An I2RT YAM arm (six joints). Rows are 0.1 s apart.
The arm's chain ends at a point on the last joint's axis. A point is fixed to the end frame.
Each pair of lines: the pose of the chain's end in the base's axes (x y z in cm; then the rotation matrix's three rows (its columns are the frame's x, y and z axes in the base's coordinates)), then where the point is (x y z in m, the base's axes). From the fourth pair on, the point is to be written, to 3 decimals.
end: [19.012, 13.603, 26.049], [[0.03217, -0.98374, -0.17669], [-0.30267, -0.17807, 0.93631], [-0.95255, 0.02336, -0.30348]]
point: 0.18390 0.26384 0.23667
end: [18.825, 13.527, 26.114], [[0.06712, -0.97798, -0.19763], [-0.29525, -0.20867, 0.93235], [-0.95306, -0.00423, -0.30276]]
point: 0.17869 0.26298 0.23790
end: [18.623, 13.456, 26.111], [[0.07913, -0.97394, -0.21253], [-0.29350, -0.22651, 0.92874], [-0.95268, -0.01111, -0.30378]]
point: 0.17450 0.26209 0.23785
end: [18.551, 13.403, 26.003], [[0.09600, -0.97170, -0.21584], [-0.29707, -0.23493, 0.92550], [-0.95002, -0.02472, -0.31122]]
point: 0.173 0.261 0.236
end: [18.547, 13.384, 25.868], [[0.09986, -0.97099, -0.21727], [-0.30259, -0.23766, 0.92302], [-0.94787, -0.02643, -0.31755]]
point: 0.173 0.261 0.234
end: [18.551, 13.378, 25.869], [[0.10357, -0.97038, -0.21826], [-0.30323, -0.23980, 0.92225], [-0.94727, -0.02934, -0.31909]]
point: 0.173 0.261 0.234
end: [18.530, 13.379, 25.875], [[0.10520, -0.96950, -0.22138], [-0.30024, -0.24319, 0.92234], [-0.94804, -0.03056, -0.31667]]
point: 0.172 0.261 0.234
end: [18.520, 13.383, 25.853], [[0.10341, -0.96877, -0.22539], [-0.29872, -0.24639, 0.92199], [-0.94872, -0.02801, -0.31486]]
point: 0.171 0.261 0.234
